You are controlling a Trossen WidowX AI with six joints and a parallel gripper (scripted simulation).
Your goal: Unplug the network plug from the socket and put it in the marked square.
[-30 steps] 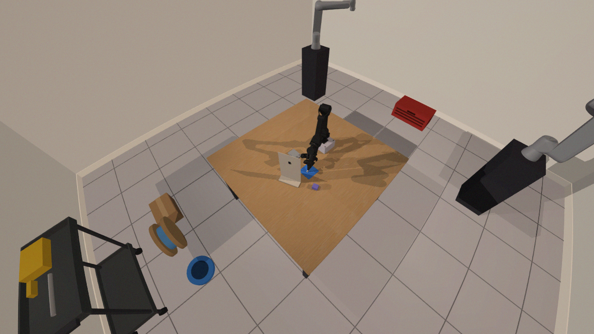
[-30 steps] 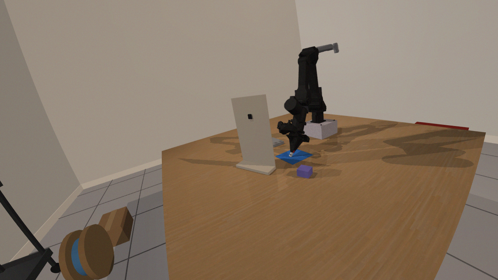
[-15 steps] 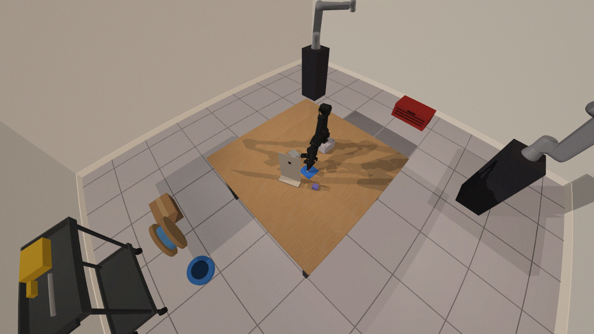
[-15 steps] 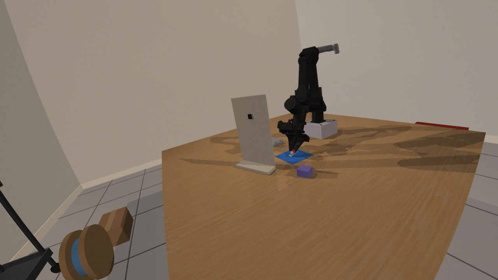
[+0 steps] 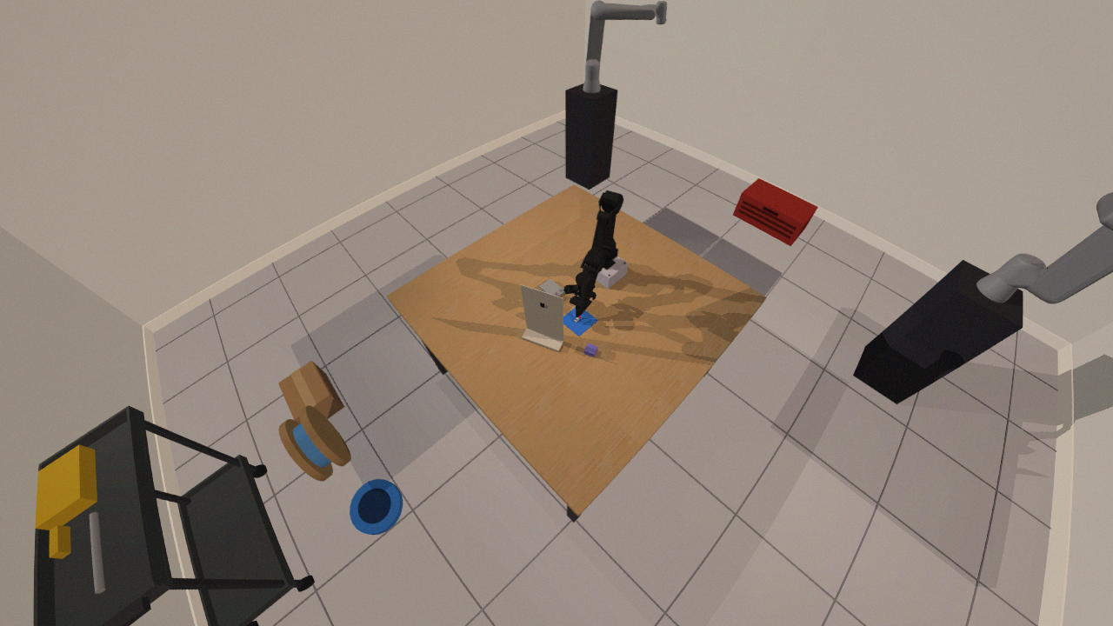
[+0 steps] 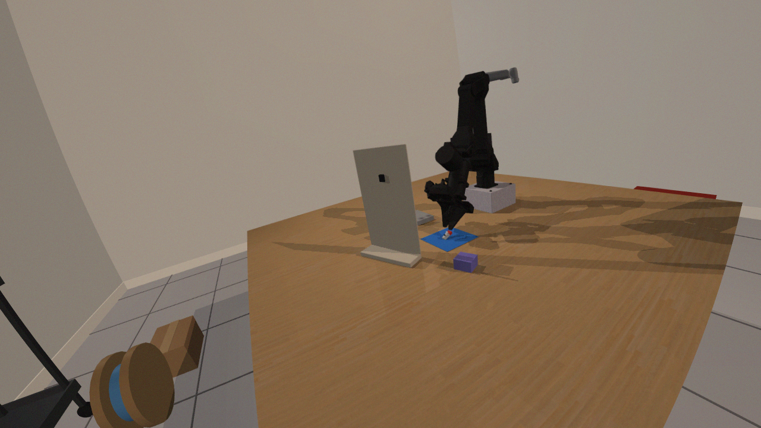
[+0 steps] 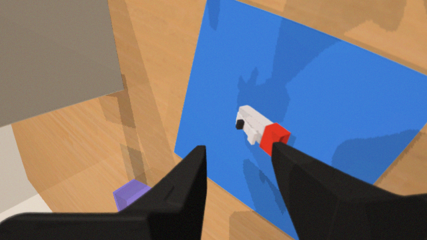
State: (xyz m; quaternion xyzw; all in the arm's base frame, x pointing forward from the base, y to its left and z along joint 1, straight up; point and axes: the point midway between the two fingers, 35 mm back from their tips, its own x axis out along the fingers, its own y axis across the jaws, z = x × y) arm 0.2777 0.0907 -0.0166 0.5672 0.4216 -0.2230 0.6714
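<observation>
Now: the blue square 3 cm below my gripper tip. The rest, counted from my gripper tip: flat grey bracket 4 cm behind, 20 cm to the right, 2 cm below; small purple block 8 cm ahead, 15 cm to the left, 2 cm below; grey upright panel 16 cm ahead, 4 cm to the right, 10 cm above.
</observation>
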